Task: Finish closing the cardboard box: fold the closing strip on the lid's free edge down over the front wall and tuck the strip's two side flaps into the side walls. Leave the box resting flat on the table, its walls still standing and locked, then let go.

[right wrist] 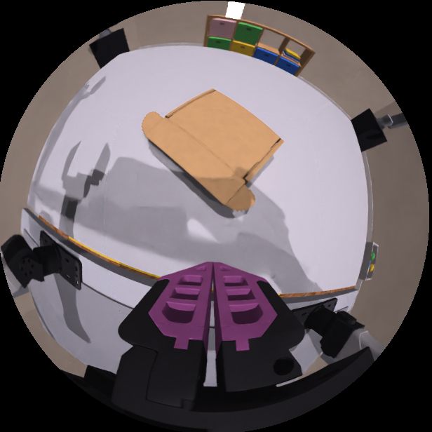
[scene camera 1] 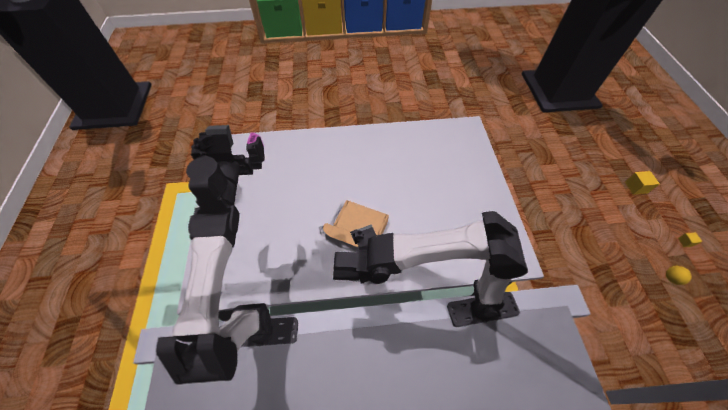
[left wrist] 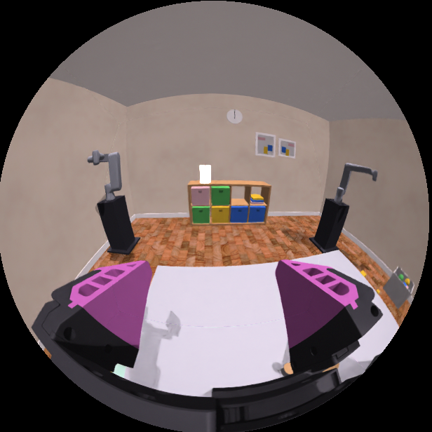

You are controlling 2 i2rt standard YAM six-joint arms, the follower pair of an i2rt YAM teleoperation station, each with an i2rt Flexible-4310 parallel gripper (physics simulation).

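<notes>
The brown cardboard box (scene camera 1: 362,216) (right wrist: 225,130) sits on the white table with its lid over the top. The closing strip (scene camera 1: 337,234) (right wrist: 192,157) juts out past the front edge. In the right wrist view its left side flap (right wrist: 151,122) and right side flap (right wrist: 241,198) stick out beyond the side walls. The front wall is hidden under the strip. My right gripper (scene camera 1: 347,265) (right wrist: 212,267) is shut and empty, above the table in front of the box; its fingertips are hidden in the scene view. My left gripper (left wrist: 213,269) is open and empty, far left of the box.
The right forearm (scene camera 1: 440,244) reaches in from the right and partly covers the box's front right in the scene view. The table (scene camera 1: 407,162) (right wrist: 320,200) carries arm shadows. A shelf (left wrist: 229,183) with coloured bins stands against the back wall.
</notes>
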